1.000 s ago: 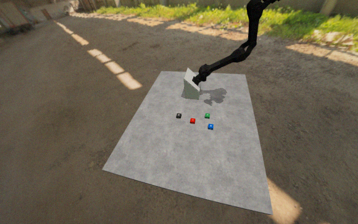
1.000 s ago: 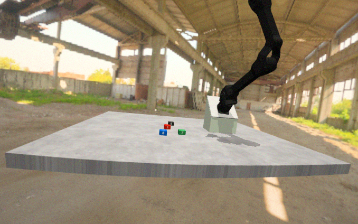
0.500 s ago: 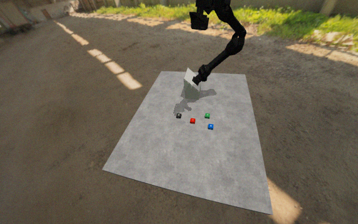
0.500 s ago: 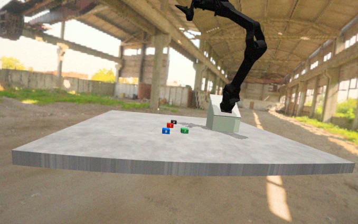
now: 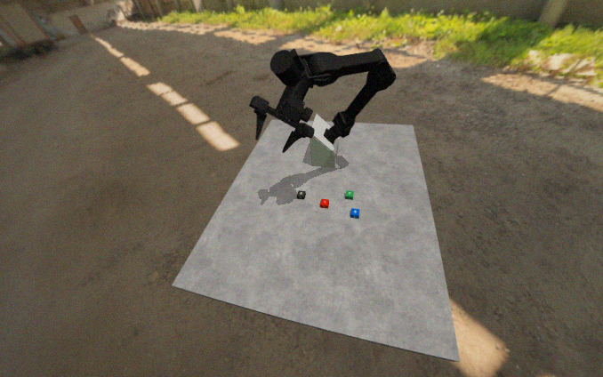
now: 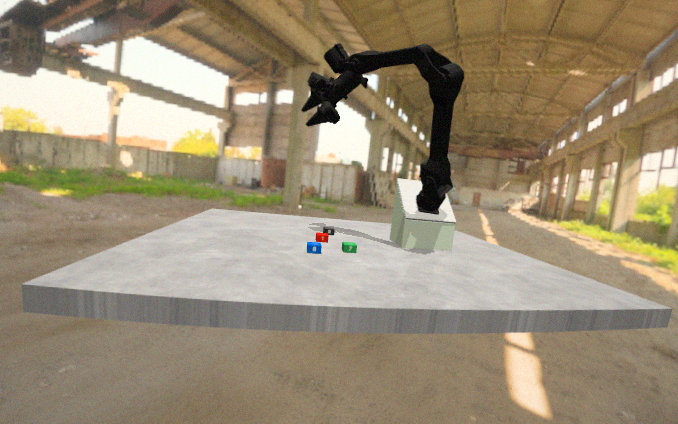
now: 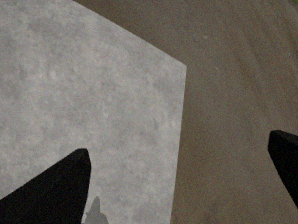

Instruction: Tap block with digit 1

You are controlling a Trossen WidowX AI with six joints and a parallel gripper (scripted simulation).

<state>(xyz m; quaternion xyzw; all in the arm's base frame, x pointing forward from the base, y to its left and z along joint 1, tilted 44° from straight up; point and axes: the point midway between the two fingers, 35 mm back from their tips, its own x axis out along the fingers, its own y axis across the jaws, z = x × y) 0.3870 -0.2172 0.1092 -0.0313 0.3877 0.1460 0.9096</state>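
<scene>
Right now the red block is 9 cm behind my gripper tip, 13 cm to the left of it and 35 cm below it. From my gripper tip the other things lie so: green block 15 cm behind, 23 cm to the left, 35 cm below; then black block 11 cm behind, 2 cm to the left, 35 cm below; then blue block 6 cm behind, 26 cm to the left, 35 cm below.
</scene>
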